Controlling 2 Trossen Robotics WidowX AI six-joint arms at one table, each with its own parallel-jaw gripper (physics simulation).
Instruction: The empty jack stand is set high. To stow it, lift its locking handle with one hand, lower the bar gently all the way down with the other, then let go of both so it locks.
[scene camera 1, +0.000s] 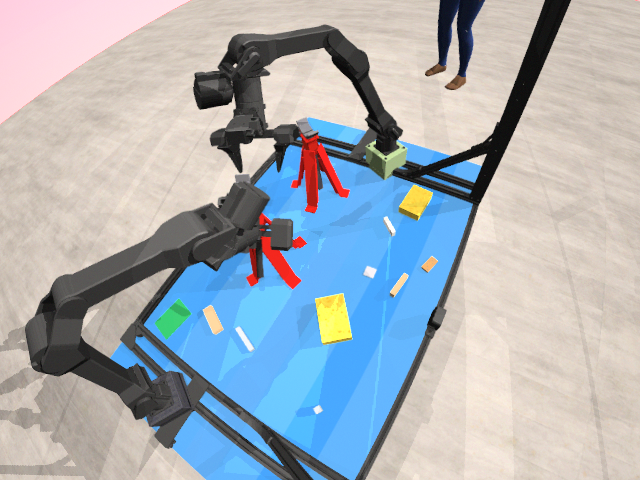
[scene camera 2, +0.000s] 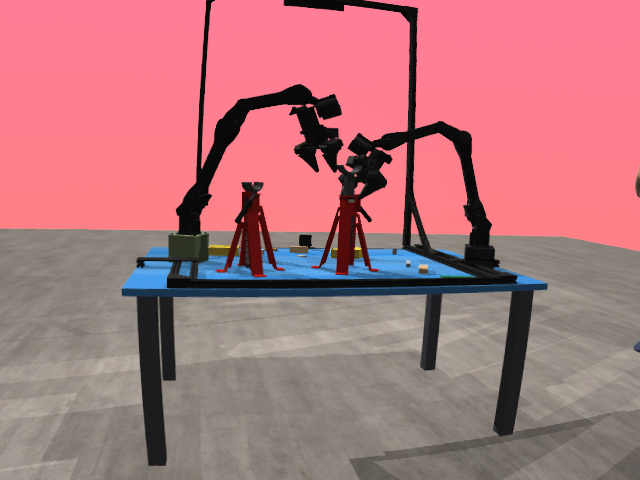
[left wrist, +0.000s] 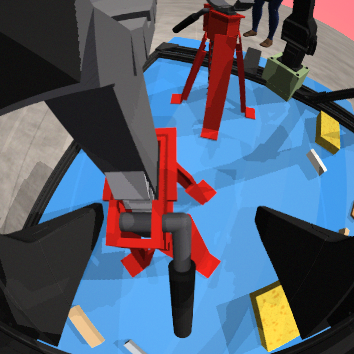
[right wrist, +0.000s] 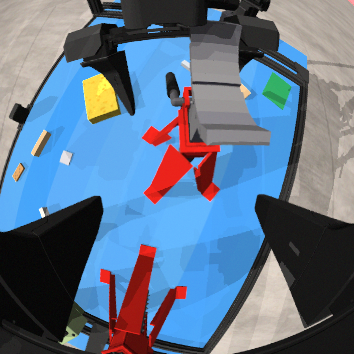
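Observation:
The high-set red jack stand (scene camera 1: 279, 263) (scene camera 2: 348, 235) (left wrist: 168, 165) (right wrist: 185, 135) has its grey bar (scene camera 2: 348, 186) (left wrist: 125, 130) standing tall, with the saddle (scene camera 1: 242, 178) (right wrist: 215, 70) empty. Its black locking handle (scene camera 2: 366, 212) (left wrist: 182, 300) (right wrist: 171, 82) slants down from the collar. My left gripper (left wrist: 181, 213) is open and empty at the stand's top; in the left wrist view the handle shows between and below its fingertips, apart from both. Scene camera 1 hides most of its fingers. My right gripper (scene camera 1: 260, 171) (scene camera 2: 326, 171) (right wrist: 180, 203) is open and empty, above and beside the saddle.
A second red jack stand (scene camera 1: 311, 178) (scene camera 2: 251, 235) (left wrist: 219, 85) (right wrist: 135, 295), its bar lower, stands nearby. Yellow sponges (scene camera 1: 333, 318) (scene camera 1: 415, 202), a green piece (scene camera 1: 173, 318) and small blocks lie on the blue table. A black frame (scene camera 1: 403, 384) edges it.

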